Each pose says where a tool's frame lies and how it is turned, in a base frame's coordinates. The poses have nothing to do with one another.
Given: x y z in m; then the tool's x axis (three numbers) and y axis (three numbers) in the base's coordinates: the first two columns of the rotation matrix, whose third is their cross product.
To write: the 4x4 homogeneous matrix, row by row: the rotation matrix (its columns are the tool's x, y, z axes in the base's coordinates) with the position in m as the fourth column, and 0 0 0 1 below. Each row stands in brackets. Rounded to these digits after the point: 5 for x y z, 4 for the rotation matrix.
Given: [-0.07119, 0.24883, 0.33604, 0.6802, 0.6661, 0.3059, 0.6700, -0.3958, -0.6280]
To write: [[0.6802, 0.6700, -0.2972, -0.07119], [0.6661, -0.3958, 0.6321, 0.24883], [0.3059, -0.6280, -0.7155, 0.33604], [0, 0, 0, 1]]
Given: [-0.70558, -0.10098, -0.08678, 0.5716, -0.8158, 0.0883, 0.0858, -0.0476, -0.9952]
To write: [[0.5716, 0.0858, 0.8161, -0.70558], [-0.8158, -0.0476, 0.5764, -0.10098], [0.0883, -0.9952, 0.0428, -0.08678], [0, 0, 0, 1]]
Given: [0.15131, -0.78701, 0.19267, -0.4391, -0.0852, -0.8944, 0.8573, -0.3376, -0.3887]
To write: [[-0.4391, 0.8573, -0.2688, 0.15131], [-0.0852, -0.3376, -0.9374, -0.78701], [-0.8944, -0.3887, 0.2213, 0.19267], [0, 0, 0, 1]]
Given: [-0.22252, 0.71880, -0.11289, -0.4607, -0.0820, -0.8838, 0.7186, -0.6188, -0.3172]
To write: [[-0.4607, 0.7186, -0.5209, -0.22252], [-0.0820, -0.6188, -0.7812, 0.71880], [-0.8838, -0.3172, 0.3440, -0.11289], [0, 0, 0, 1]]
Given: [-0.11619, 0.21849, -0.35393, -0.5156, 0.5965, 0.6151, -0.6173, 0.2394, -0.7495]
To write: [[-0.5156, -0.6173, -0.5943, -0.11619], [0.5965, 0.2394, -0.7661, 0.21849], [0.6151, -0.7495, 0.2448, -0.35393], [0, 0, 0, 1]]
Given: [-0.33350, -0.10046, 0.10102, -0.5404, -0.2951, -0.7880, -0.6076, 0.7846, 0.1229]
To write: [[-0.5404, -0.6076, 0.5820, -0.33350], [-0.2951, 0.7846, 0.5452, -0.10046], [-0.7880, 0.1229, -0.6033, 0.10102], [0, 0, 0, 1]]
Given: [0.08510, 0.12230, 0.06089, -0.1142, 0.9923, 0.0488, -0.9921, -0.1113, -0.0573]
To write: [[-0.1142, -0.9921, -0.0514, 0.08510], [0.9923, -0.1113, -0.0550, 0.12230], [0.0488, -0.0573, 0.9972, 0.06089], [0, 0, 0, 1]]
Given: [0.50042, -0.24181, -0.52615, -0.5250, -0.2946, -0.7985, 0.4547, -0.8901, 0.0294]
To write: [[-0.5250, 0.4547, -0.7194, 0.50042], [-0.2946, -0.8901, -0.3476, -0.24181], [-0.7985, 0.0294, 0.6013, -0.52615], [0, 0, 0, 1]]
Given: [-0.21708, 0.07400, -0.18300, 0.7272, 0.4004, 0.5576, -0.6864, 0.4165, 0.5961]
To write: [[0.7272, -0.6864, 0.0064, -0.21708], [0.4004, 0.4165, -0.8162, 0.07400], [0.5576, 0.5961, 0.5777, -0.18300], [0, 0, 0, 1]]
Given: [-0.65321, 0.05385, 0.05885, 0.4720, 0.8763, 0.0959, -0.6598, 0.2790, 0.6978]
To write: [[0.4720, -0.6598, 0.5847, -0.65321], [0.8763, 0.2790, -0.3926, 0.05385], [0.0959, 0.6978, 0.7099, 0.05885], [0, 0, 0, 1]]
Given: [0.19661, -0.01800, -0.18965, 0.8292, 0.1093, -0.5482, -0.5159, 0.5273, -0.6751]
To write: [[0.8292, -0.5159, 0.2153, 0.19661], [0.1093, 0.5273, 0.8426, -0.01800], [-0.5482, -0.6751, 0.4936, -0.18965], [0, 0, 0, 1]]
